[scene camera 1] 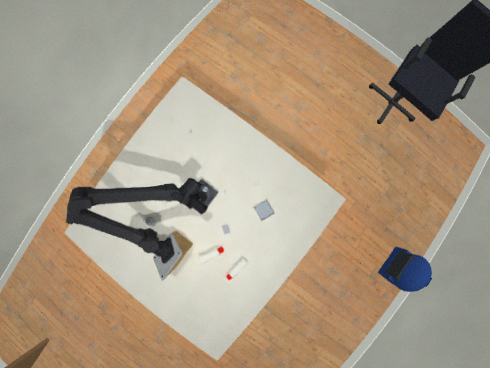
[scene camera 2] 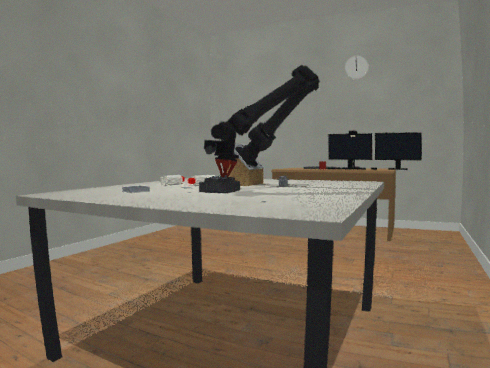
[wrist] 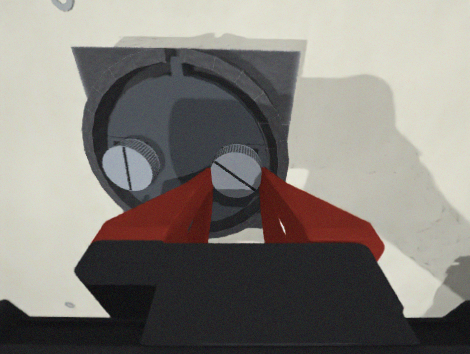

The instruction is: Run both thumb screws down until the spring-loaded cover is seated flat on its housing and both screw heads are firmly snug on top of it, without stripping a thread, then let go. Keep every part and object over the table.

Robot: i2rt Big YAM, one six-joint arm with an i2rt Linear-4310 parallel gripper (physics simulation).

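Places are measured from the arm's base along level axes (x ahead, y left, z up), in millimetres.
Pixels of known places: gripper, fingertip midpoint: (scene camera 2: 224, 177) (wrist: 236, 176); arm's base, origin of the base link: (scene camera 1: 167, 250) (scene camera 2: 245, 157).
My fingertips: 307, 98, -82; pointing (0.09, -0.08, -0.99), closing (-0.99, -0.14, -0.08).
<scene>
For each thing: its top centre in the pictures, then the offset to it from my fingertips, as dx, dy, dz. Level surfaces: height alone.
- dark housing, middle of its top: (wrist: 184, 166) (scene camera 2: 219, 177) (scene camera 1: 202, 193) +32, -1, -1
- round grey cover, middle of its top: (wrist: 185, 163) (scene camera 1: 202, 193) +32, -1, -4
- left thumb screw, middle of its top: (wrist: 127, 170) +64, +3, +8
- grey square tile, middle of its top: (scene camera 2: 135, 186) (scene camera 1: 264, 210) +216, -321, -37
- small grey piece, middle of its top: (scene camera 1: 226, 229) -22, -242, -54
- small grey object, middle of its top: (scene camera 2: 283, 175) (scene camera 1: 148, 221) -314, +113, -7
- table, its level: dz -56
The dark housing (wrist: 275, 70) (scene camera 2: 219, 185) stands on the table, with a square base and a round, notched rim. The round grey cover (wrist: 145, 105) lies inside the rim; whether it sits flat cannot be told. Two knurled, slotted thumb screws stand on the cover. The left thumb screw (wrist: 127, 167) in the wrist view is free, its slot nearly upright. My gripper (wrist: 236, 176) (scene camera 2: 226, 175) is shut on the other thumb screw (wrist: 237, 175), whose slot runs diagonally. The red fingertips touch its head from both sides. The screw shafts are hidden.
The arm's base stands on a tilted plate over a wooden block (scene camera 1: 184, 244) (scene camera 2: 250, 175). Two white cylinders with red ends (scene camera 1: 211, 254) (scene camera 1: 237, 268), a grey square tile (scene camera 1: 264, 210), a small grey piece (scene camera 1: 226, 229) and a small grey object (scene camera 2: 283, 181) are on the table (scene camera 1: 280, 240).
</scene>
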